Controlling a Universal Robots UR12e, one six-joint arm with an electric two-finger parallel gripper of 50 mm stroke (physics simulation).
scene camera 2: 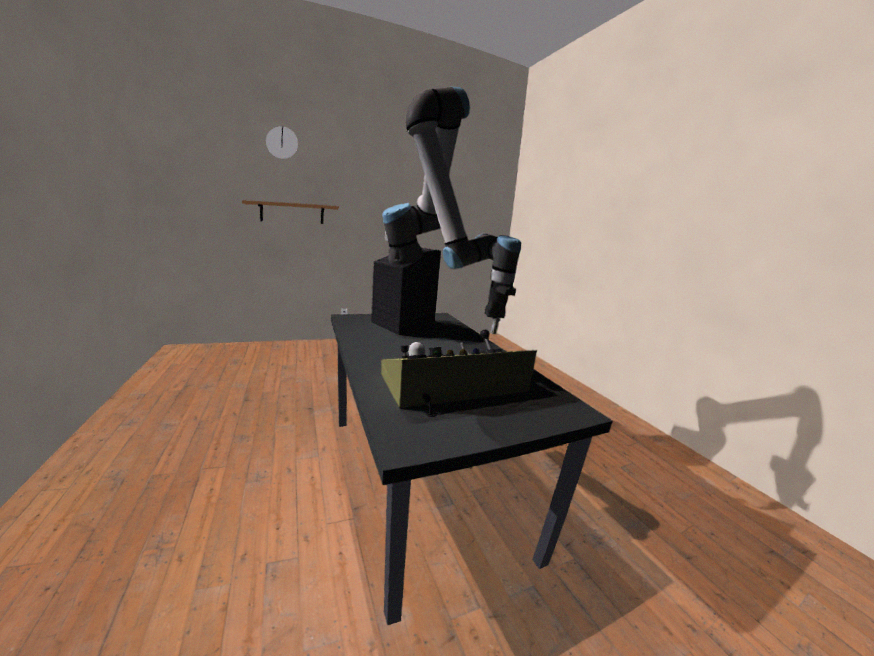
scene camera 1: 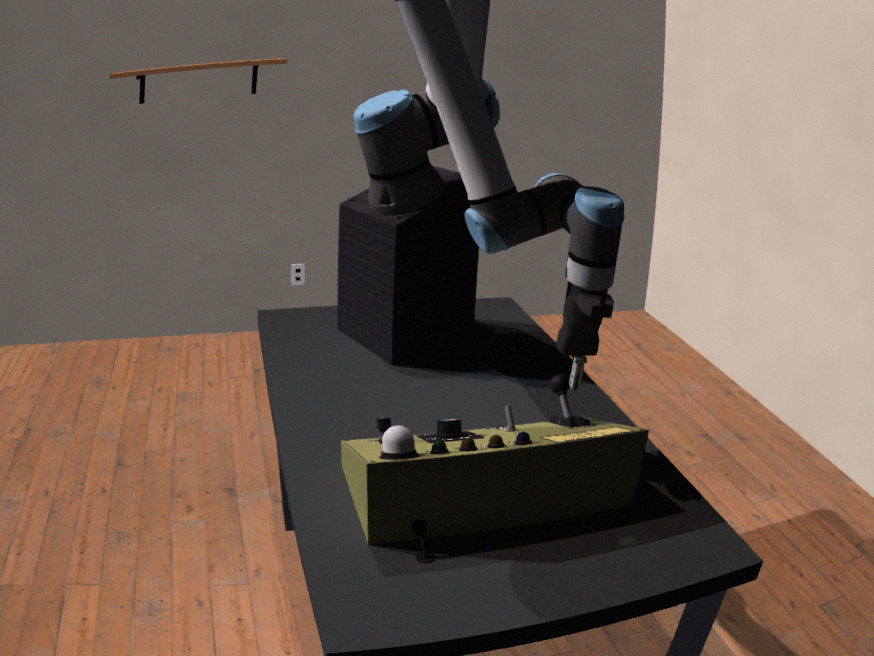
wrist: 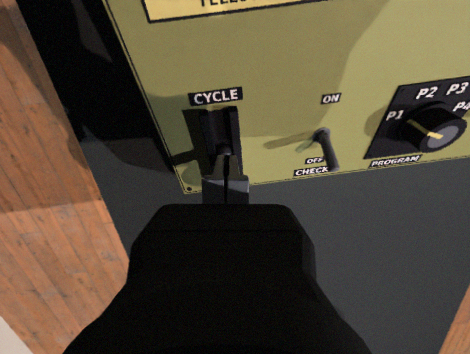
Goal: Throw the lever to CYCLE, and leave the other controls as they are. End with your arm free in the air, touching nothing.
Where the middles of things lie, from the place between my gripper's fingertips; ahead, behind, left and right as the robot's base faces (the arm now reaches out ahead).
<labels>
My gripper is now 18 cm to the left of the olive control box (scene camera 1: pixel 404 487), 7 cm short of it and 7 cm above it.
</labels>
